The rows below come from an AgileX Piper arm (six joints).
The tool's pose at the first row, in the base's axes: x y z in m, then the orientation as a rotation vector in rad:
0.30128, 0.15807, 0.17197, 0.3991, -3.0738, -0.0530
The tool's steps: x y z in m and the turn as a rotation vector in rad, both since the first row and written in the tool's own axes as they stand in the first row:
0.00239, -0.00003, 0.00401, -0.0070, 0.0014, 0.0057
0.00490, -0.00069, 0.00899, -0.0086, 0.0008, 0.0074
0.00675, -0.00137, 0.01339, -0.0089, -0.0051, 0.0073
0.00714, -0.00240, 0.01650, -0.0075, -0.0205, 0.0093
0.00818, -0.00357, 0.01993, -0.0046, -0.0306, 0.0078
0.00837, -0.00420, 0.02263, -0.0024, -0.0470, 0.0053
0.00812, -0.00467, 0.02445, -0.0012, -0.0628, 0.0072
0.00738, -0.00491, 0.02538, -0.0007, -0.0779, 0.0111
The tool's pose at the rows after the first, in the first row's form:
0.29880, 0.15754, 0.16805, 0.3899, -3.0724, -0.0632
0.29631, 0.15641, 0.16315, 0.3872, -3.0730, -0.0658
0.29450, 0.15540, 0.15879, 0.3879, -3.0788, -0.0675
0.29424, 0.15439, 0.15566, 0.3863, -3.0945, -0.0687
0.29338, 0.15310, 0.15223, 0.3897, -3.1046, -0.0665
0.29323, 0.15252, 0.14952, -0.3941, 3.1114, 0.0667
0.29351, 0.15218, 0.14767, -0.3887, 3.0961, 0.0676
0.29424, 0.15216, 0.14671, -0.3804, 3.0820, 0.0694

